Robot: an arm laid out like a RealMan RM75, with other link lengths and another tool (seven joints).
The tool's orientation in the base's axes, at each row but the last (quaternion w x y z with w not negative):
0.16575 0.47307 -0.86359 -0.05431
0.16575 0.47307 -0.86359 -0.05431
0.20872 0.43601 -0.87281 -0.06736
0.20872 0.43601 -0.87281 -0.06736
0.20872 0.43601 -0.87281 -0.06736
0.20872 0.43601 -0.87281 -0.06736
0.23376 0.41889 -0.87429 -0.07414
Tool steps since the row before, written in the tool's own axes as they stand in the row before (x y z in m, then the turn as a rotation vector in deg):
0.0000 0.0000 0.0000 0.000 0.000 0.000
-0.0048 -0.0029 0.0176 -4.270 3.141 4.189
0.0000 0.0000 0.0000 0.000 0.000 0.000
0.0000 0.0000 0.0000 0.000 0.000 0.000
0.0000 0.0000 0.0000 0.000 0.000 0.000
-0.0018 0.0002 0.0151 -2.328 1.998 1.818
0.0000 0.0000 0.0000 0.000 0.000 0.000
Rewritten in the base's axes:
0.0000 0.0000 0.0000 0.000 0.000 0.000
-0.0012 0.0013 -0.0184 -1.800 5.018 -4.150
0.0000 0.0000 0.0000 0.000 0.000 0.000
0.0000 0.0000 0.0000 0.000 0.000 0.000
0.0000 0.0000 0.0000 0.000 0.000 0.000
-0.0056 0.0006 -0.0141 -0.994 2.940 -1.756
0.0000 0.0000 0.0000 0.000 0.000 0.000

